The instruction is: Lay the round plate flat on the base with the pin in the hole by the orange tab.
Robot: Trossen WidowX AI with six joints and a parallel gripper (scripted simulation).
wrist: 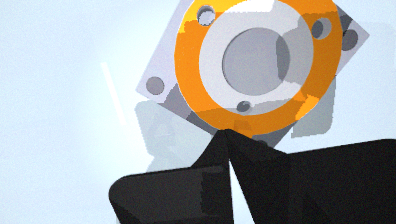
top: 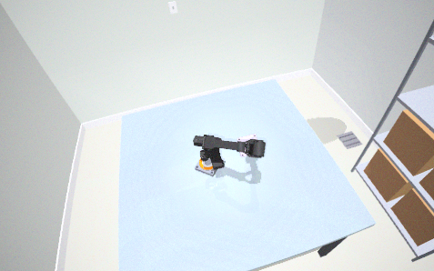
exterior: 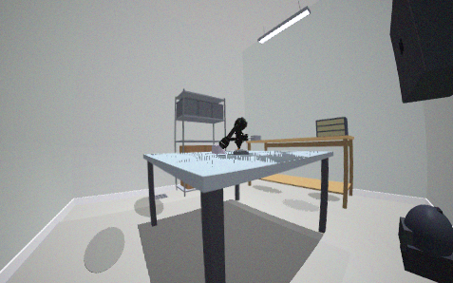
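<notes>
My gripper tip is 40 mm short of the grey square base, 30 mm to the left of it and 20 mm above it.
</notes>
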